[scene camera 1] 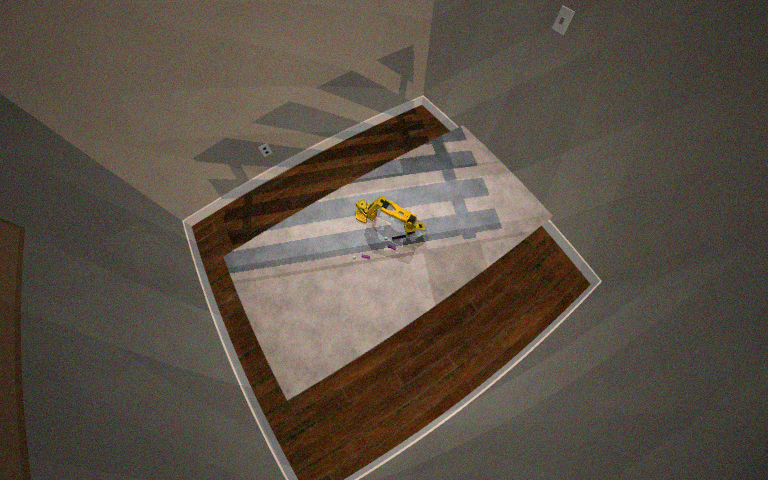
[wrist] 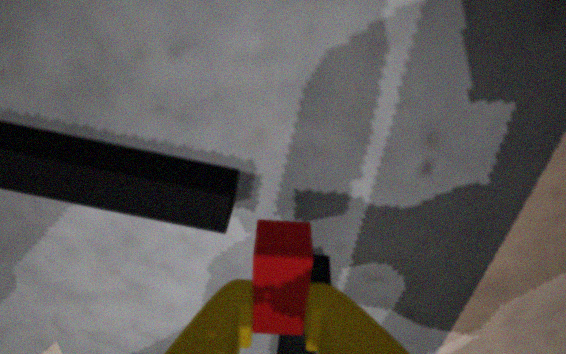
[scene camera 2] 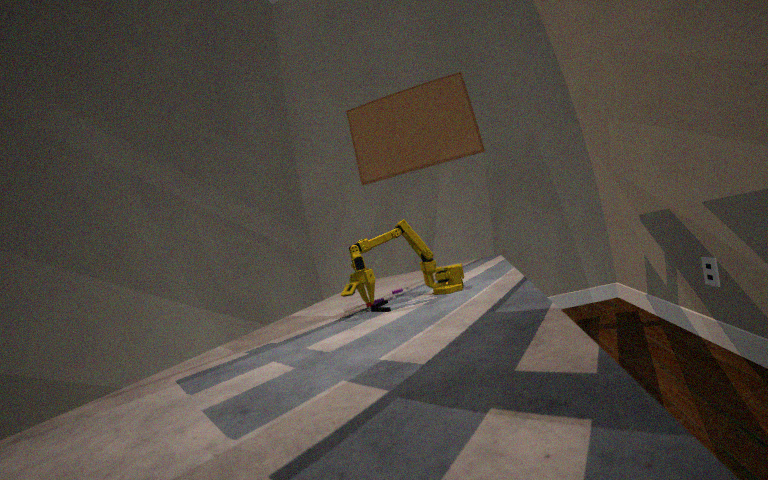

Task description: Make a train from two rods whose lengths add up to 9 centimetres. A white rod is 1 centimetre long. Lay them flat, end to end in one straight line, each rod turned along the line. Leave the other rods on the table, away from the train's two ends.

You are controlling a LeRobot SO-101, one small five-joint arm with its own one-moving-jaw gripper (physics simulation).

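Places are measured from the arm's base along level axes (x ahead, y left, z up), in millimetres.
Pixels of known places: end effector, tool point: (scene camera 1: 407,232) (wrist: 253,304) (scene camera 2: 371,302); arm's base, origin of the base link: (scene camera 1: 367,217) (scene camera 2: 443,291).
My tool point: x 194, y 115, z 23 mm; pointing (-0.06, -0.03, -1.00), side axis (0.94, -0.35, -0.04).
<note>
Ahead of a thing's pixels: the offset from my tool point to its top centre. "spot": to the spot under its first point.
My gripper (scene camera 1: 409,231) (scene camera 2: 370,302) (wrist: 280,307) is shut on a short red rod @(dz +1, dx +5, dy +1 mm) (wrist: 281,275) (scene camera 2: 368,305), with a jaw pressed on each side. A black rod @(dz -13, dx -34, dy +29 mm) (scene camera 1: 398,237) (scene camera 2: 381,309) (wrist: 120,177) lies flat beside the jaws; in the wrist view its near end is left of the red rod's far end, with a gap, and it runs at an angle to it. Another dark piece @(spot: dz -19, dx +10, dy -13 mm) (wrist: 321,268) shows behind and below the red rod, mostly hidden. Whether the red rod touches the table cannot be told.
A purple rod @(dz -13, dx +20, dy -105 mm) (scene camera 1: 391,247) (scene camera 2: 378,302) lies close to the black rod. Another purple rod @(dz -13, dx -11, dy -239 mm) (scene camera 1: 365,256) (scene camera 2: 397,291) lies farther off, with a small white piece @(dz -13, dx -39, dy -289 mm) (scene camera 1: 354,257) beside it. A second small white piece @(dz -13, dx -38, dy -102 mm) (scene camera 1: 386,238) lies near the black rod's other end.
</note>
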